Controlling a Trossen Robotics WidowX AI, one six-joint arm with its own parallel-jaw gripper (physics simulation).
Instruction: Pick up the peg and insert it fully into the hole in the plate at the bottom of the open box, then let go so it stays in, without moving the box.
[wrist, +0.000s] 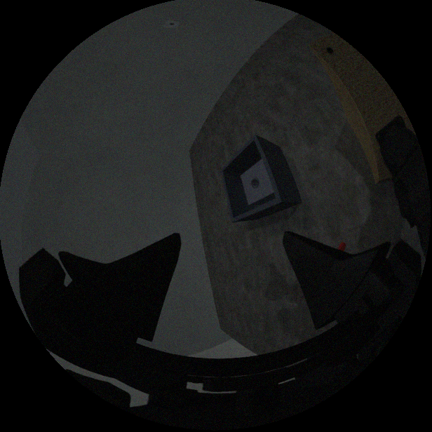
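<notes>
The open box (287, 176), dark blue-grey, stands on the table a little right of the middle of the wrist view. A pale plate (265, 192) with a dark round hole (255, 183) lies at its bottom. A small red piece, which looks like the end of the peg (342, 246), shows just past the edge of the right finger; the rest of it is hidden behind that finger. My gripper (233, 238) is wide open with nothing between its fingers, and it is apart from the box and the red piece.
The grey-brown mottled table top (240, 280) runs under the box, with its edge to the left of the box. A tan-yellow slab (365, 85) lies at the upper right. Dark robot parts (405, 160) show at the right edge. The view is dim.
</notes>
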